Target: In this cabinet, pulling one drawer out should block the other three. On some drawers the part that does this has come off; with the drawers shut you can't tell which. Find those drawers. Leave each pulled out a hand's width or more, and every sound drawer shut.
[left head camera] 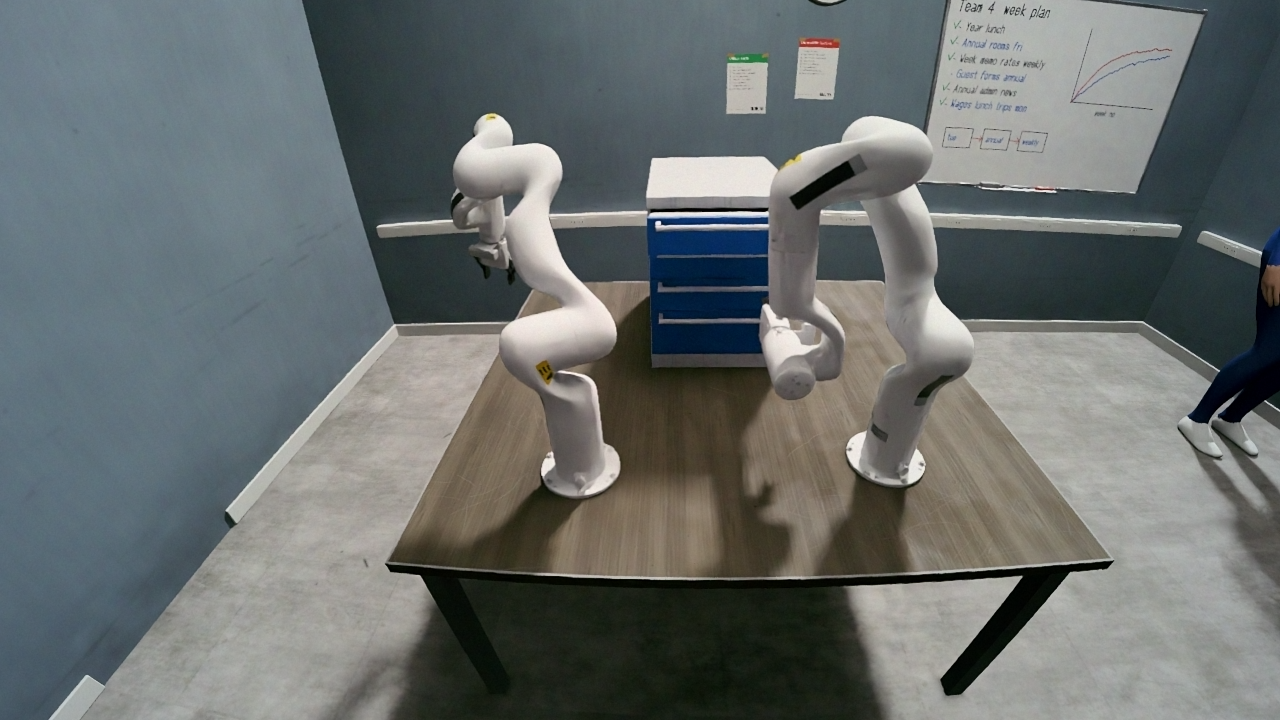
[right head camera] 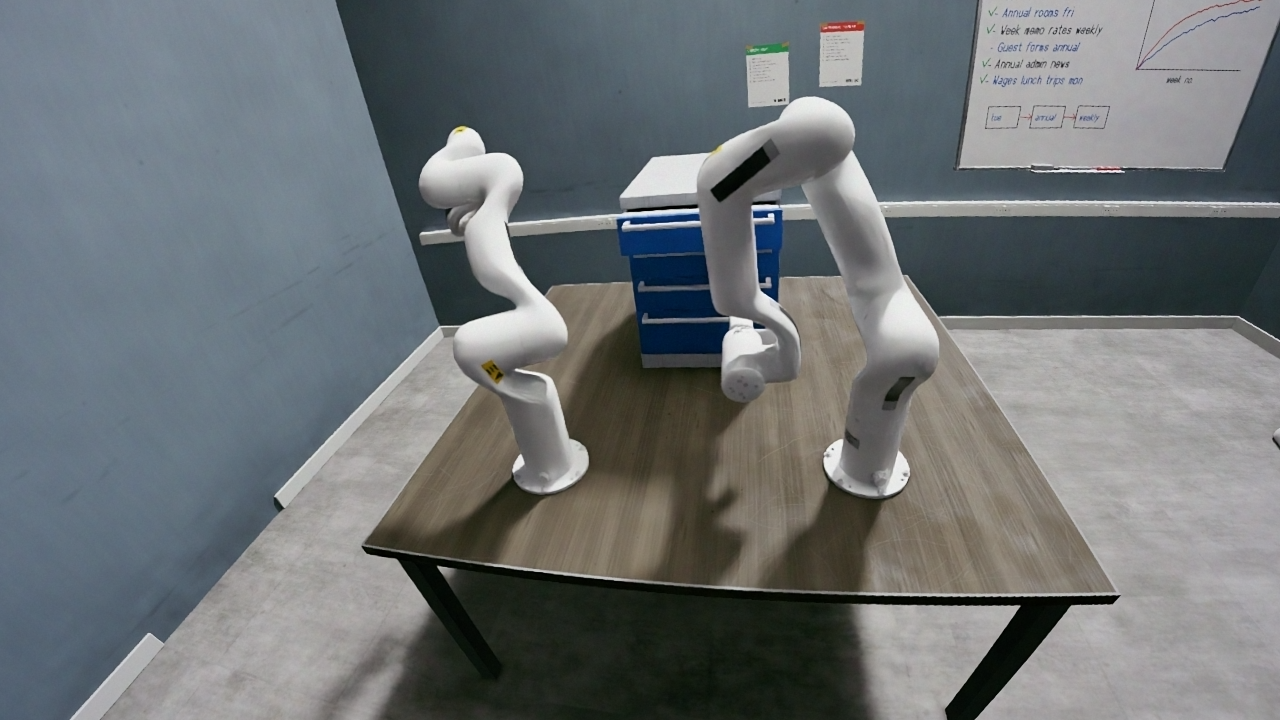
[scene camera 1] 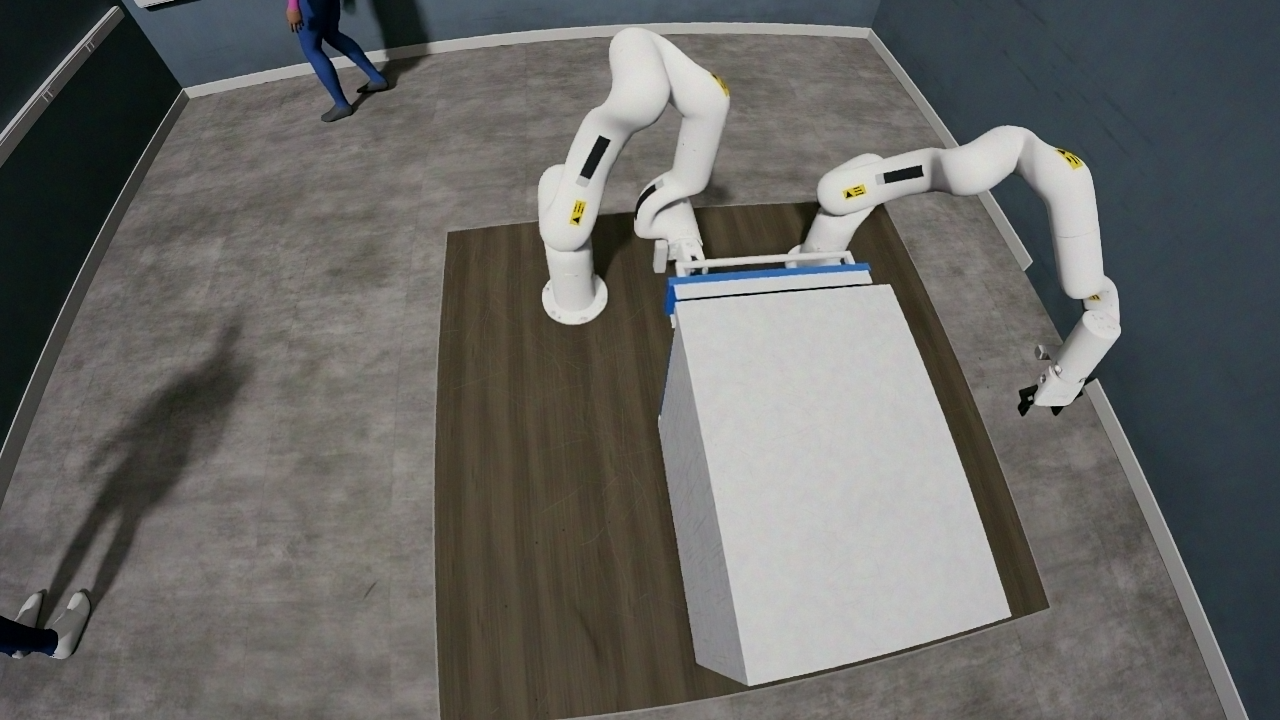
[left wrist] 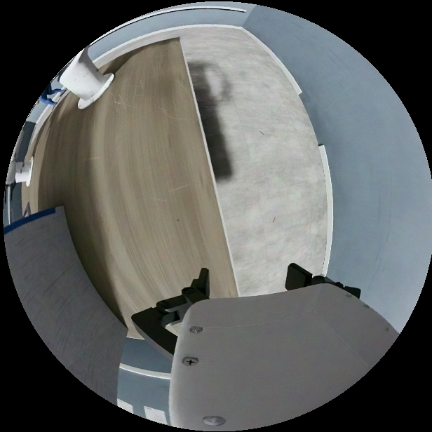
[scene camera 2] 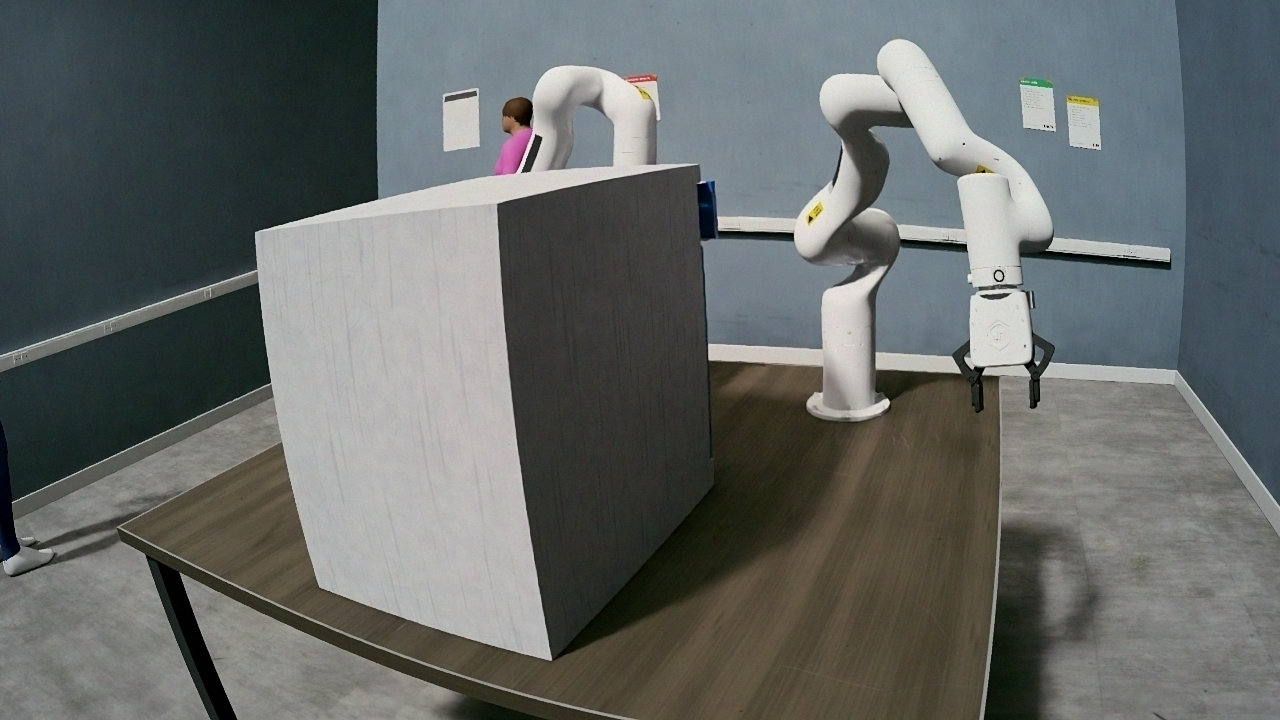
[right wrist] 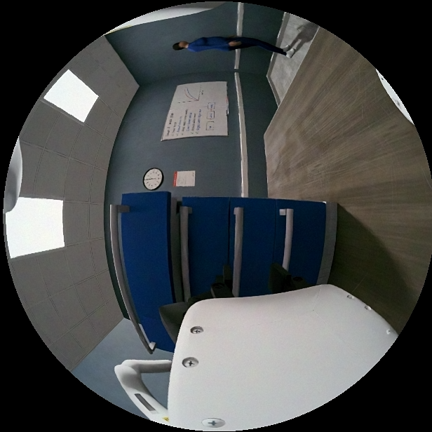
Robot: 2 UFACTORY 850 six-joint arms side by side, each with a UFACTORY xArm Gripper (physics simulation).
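Note:
The cabinet (left head camera: 707, 181) (scene camera 1: 832, 465) (scene camera 2: 402, 376) has four blue drawers. The top drawer (right head camera: 662, 240) (scene camera 2: 708, 210) (right wrist: 145, 240) stands out a little past the others. The second drawer (left head camera: 707, 268) (right wrist: 207, 235), third drawer (left head camera: 707, 302) (right wrist: 256, 235) and bottom drawer (left head camera: 707, 338) (right wrist: 306, 235) look shut. My right gripper (right wrist: 249, 276) is open in front of the third drawer, its fingers on either side of the third handle (right wrist: 237, 250); the head views hide its fingertips. My left gripper (left head camera: 496, 271) (scene camera 1: 1040, 404) (scene camera 2: 1006, 404) (left wrist: 249, 279) is open and empty, away from the drawer fronts.
The cabinet stands on the wooden table (left head camera: 680, 528) (scene camera 1: 537, 501) (scene camera 2: 850, 573). In the left head view, my right forearm and wrist cover the right part of the drawer fronts. A wall stands beside my left arm. A person (left head camera: 1244, 358) (right wrist: 215, 44) stands beyond the table.

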